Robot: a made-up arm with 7 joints.
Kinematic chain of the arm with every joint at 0, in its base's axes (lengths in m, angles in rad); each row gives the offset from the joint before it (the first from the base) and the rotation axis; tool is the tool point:
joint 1: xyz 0 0 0 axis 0 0.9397 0.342
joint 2: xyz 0 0 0 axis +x
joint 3: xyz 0 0 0 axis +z
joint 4: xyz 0.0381 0 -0.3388 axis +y
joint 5: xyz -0.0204 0 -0.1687 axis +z
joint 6: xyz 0 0 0 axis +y
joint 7: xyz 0 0 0 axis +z
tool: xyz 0 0 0
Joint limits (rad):
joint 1: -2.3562..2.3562
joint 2: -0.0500..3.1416
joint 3: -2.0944..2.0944
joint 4: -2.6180..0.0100
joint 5: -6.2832..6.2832
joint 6: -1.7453..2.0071
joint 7: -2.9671..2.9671
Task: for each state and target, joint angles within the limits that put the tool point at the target. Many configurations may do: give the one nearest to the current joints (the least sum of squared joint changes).
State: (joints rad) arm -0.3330 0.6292 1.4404 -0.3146 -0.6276 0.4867 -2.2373
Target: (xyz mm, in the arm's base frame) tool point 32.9 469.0 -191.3
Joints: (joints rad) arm -0.0810 0.9896 1.5162 -0.4731 -0.6276 0.4867 -2.2373
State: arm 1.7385 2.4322 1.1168 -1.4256 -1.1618 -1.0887 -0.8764
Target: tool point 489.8 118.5 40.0
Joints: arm 1.4991 3.0396 1.2086 -0.5399 -1.1618 -1.0887 -0.8764
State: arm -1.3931 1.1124 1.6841 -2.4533 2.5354 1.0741 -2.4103
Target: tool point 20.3 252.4 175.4
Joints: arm -1.4932 1.2900 1.1168 -2.2515 2.5354 1.0741 -2.4103
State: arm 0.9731 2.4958 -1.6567 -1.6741 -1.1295 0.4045 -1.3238
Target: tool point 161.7 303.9 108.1
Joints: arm 1.1690 2.9225 -1.2430 -1.9323 -1.1295 0.4045 -1.3238
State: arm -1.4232 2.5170 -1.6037 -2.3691 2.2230 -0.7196 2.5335
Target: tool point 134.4 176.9 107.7
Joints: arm -1.6606 1.9196 -1.3664 -2.6161 2.2230 -0.7196 2.5335
